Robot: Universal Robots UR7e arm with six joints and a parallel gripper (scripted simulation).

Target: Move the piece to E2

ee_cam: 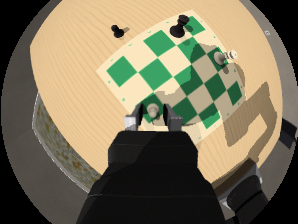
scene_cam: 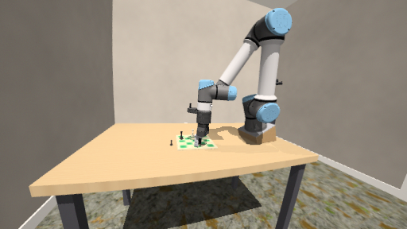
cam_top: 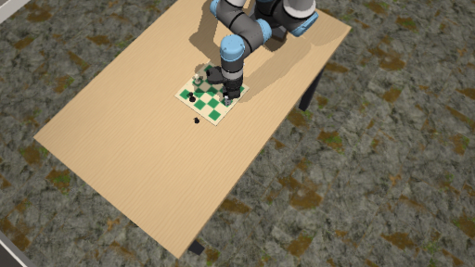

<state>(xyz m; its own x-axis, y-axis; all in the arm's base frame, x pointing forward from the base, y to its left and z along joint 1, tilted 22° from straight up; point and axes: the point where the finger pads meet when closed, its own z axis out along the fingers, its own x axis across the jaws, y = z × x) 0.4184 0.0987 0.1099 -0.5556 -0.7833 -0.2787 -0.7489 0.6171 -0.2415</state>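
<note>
The small pale piece lies 1 cm below my hand. The rest, counted from my hand: chessboard (7 cm to the right, 3 cm below, 1 cm ahead); small black piece (14 cm ahead, 3 cm to the right, 2 cm below).
</note>
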